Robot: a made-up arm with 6 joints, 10 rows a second.
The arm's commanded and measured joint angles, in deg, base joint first. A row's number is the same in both.
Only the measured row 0 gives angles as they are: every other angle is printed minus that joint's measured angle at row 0.
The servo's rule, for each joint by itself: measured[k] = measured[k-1] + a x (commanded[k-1-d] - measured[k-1]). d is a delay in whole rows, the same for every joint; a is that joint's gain. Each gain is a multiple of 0.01, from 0.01 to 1. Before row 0 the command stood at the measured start. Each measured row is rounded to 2 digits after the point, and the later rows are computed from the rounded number. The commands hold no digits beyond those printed.
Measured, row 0: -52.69 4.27 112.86 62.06 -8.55 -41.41
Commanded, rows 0 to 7: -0.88 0.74 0.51 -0.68 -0.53 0.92; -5.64 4.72 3.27 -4.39 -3.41 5.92; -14.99 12.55 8.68 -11.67 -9.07 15.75; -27.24 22.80 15.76 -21.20 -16.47 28.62; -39.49 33.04 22.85 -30.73 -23.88 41.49; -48.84 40.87 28.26 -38.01 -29.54 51.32; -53.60 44.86 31.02 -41.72 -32.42 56.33; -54.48 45.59 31.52 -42.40 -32.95 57.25
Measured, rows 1 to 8: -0.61 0.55 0.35 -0.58 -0.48 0.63; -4.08 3.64 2.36 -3.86 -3.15 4.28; -11.61 10.23 6.72 -10.58 -8.54 12.19; -22.39 19.53 12.96 -19.71 -15.76 23.53; -34.19 29.53 19.78 -29.19 -23.15 35.92; -44.30 37.92 25.63 -36.78 -28.96 46.55; -50.72 43.06 29.35 -41.03 -32.11 53.30; -53.31 44.93 30.85 -42.21 -32.87 56.03
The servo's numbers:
d 0
a 0.69 0.74 0.69 0.86 0.91 0.69

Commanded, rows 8 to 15: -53.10 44.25 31.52 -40.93 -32.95 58.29; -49.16 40.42 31.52 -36.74 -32.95 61.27; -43.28 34.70 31.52 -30.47 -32.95 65.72; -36.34 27.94 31.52 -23.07 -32.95 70.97; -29.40 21.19 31.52 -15.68 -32.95 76.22; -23.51 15.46 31.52 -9.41 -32.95 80.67; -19.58 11.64 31.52 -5.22 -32.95 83.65; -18.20 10.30 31.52 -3.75 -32.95 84.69
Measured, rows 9 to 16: -53.17 44.43 31.31 -41.11 -32.94 57.59; -50.40 41.46 31.45 -37.35 -32.95 60.13; -45.49 36.46 31.50 -31.43 -32.95 63.99; -39.18 30.16 31.51 -24.24 -32.95 68.81; -32.43 23.52 31.52 -16.88 -32.95 73.92; -26.28 17.56 31.52 -10.46 -32.95 78.58; -21.66 13.18 31.52 -5.95 -32.95 82.08; -19.27 11.05 31.52 -4.06 -32.95 83.88
